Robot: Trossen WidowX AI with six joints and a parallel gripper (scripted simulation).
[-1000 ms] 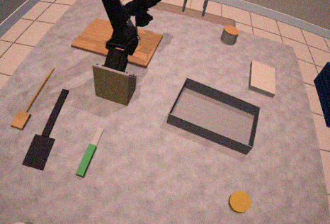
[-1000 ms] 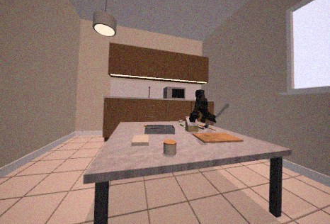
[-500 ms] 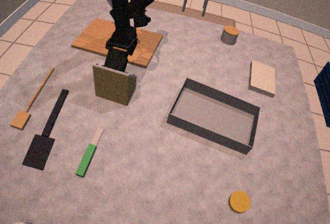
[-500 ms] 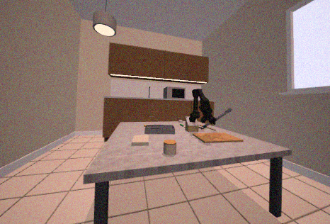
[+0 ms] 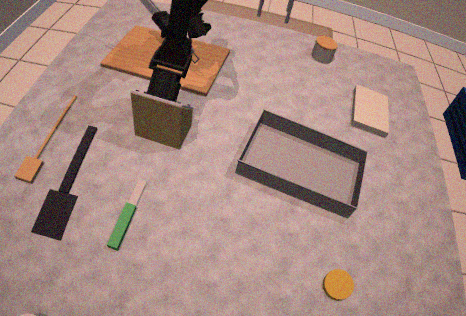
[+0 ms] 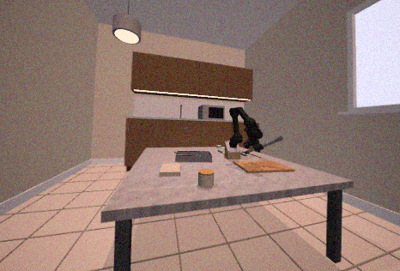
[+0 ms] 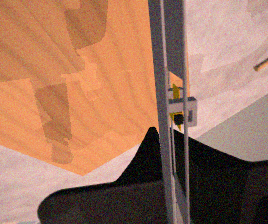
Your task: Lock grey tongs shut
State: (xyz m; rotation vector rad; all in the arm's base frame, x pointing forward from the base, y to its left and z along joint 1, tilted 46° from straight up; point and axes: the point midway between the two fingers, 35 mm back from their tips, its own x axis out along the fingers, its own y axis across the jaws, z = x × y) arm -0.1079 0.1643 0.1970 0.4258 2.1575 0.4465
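Right now my gripper tip is 50 mm short of the yellow lock slider and 20 mm below it. The rest, counted from my gripper tip: wooden board: 100 mm below, 30 mm to the left; green-handled tool: 490 mm to the right, 170 mm ahead, 100 mm below; black spatula: 500 mm to the right, 100 mm below.
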